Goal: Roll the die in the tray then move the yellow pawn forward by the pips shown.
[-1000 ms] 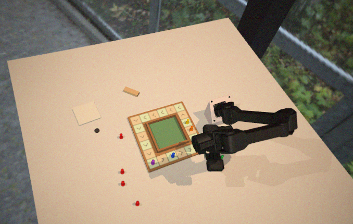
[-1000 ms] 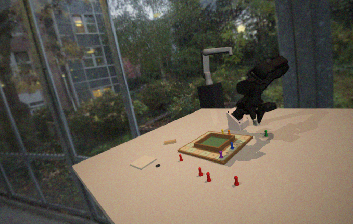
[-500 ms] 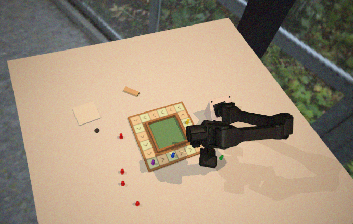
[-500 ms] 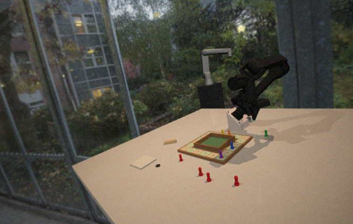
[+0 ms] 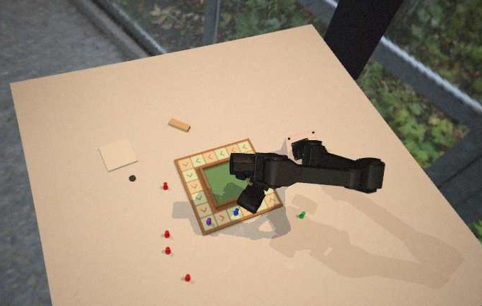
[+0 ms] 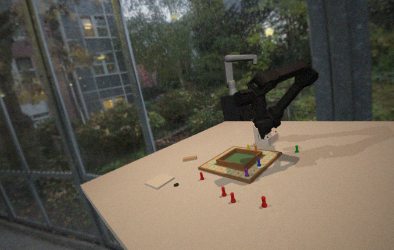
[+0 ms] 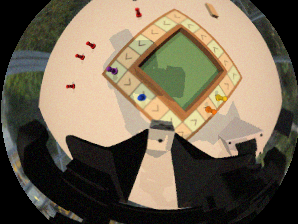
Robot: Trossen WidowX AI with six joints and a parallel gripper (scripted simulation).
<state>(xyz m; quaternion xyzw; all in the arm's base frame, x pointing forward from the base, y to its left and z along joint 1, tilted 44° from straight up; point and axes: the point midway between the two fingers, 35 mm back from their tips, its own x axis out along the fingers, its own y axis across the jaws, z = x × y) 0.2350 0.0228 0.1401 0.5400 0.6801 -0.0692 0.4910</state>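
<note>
My gripper tip is now 8 cm past the yellow pawn, 13 cm to the left of it and 9 cm above it. Also, from my gripper tip: orange pawn: 8 cm behind, 9 cm to the right, 9 cm below; then white die: right at my gripper tip; then blue pawn: 5 cm ahead, 9 cm below.
</note>
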